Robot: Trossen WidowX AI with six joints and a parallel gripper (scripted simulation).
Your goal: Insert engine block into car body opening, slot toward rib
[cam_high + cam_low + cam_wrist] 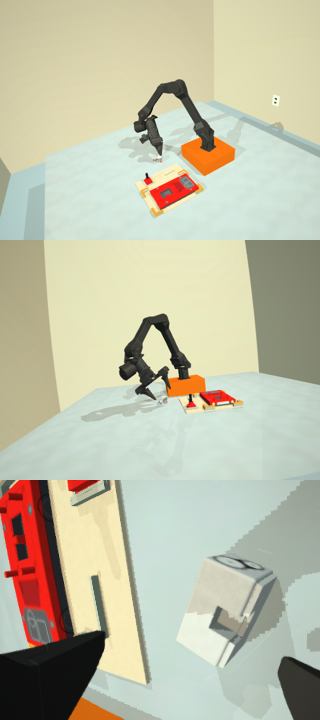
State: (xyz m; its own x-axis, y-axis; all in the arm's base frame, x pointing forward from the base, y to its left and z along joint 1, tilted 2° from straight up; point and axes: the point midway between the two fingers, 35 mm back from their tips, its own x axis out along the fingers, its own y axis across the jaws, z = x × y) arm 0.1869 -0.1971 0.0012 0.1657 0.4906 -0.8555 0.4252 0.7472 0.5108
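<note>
My gripper tip is now 20 mm above the engine block, 10 mm to the left of it and 10 mm short of it. The rest, counted from my gripper tip: black post (150 mm ahead, 80 mm to the left, 10 mm below).
</note>
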